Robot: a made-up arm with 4 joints. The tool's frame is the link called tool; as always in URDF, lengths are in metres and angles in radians.
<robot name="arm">
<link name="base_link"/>
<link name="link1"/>
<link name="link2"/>
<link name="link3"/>
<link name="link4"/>
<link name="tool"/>
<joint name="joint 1" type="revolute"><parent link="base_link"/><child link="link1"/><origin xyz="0 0 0.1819" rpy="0 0 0"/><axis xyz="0 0 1"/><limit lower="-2.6" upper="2.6" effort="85" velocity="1.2"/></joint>
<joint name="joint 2" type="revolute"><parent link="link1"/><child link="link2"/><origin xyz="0.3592 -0.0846 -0.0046" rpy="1.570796 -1.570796 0"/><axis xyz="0 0 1"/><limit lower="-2.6" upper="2.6" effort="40" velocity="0.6"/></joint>
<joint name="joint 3" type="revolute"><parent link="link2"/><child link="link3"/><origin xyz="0.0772 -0.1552 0.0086" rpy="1.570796 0 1.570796"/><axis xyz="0 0 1"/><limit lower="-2.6" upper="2.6" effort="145" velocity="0.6"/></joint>
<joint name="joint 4" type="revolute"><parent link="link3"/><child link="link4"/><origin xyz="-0.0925 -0.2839 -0.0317" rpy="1.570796 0 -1.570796"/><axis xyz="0 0 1"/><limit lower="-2.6" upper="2.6" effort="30" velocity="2.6"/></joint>
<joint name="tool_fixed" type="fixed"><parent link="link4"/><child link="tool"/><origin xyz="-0.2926 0.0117 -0.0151" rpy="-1.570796 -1.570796 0"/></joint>
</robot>
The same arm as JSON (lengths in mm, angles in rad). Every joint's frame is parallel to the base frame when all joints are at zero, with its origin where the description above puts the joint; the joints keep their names.
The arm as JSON. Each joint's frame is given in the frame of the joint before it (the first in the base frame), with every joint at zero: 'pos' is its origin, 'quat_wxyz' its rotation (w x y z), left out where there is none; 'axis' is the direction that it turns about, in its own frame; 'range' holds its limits. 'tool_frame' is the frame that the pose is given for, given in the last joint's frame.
{"length_unit": "mm", "angle_unit": "rad", "joints": [
  {"joint": "joint 1", "pos": [0.0, 0.0, 181.9], "axis": [0.0, 0.0, 1.0], "range": [-2.6, 2.6]},
  {"joint": "joint 2", "pos": [359.2, -84.6, -4.6], "axis": [0.0, -1.0, 0.0], "range": [-2.6, 2.6]},
  {"joint": "joint 3", "pos": [155.2, -8.6, 77.2], "axis": [0.0, 0.0, 1.0], "range": [-2.6, 2.6]},
  {"joint": "joint 4", "pos": [92.5, 283.9, -31.7], "axis": [1.0, 0.0, 0.0], "range": [-2.6, 2.6]}
], "tool_frame": {"pos": [-15.1, -292.6, 11.7], "quat_wxyz": [1.0, 0.0, 0.0, 0.0]}}

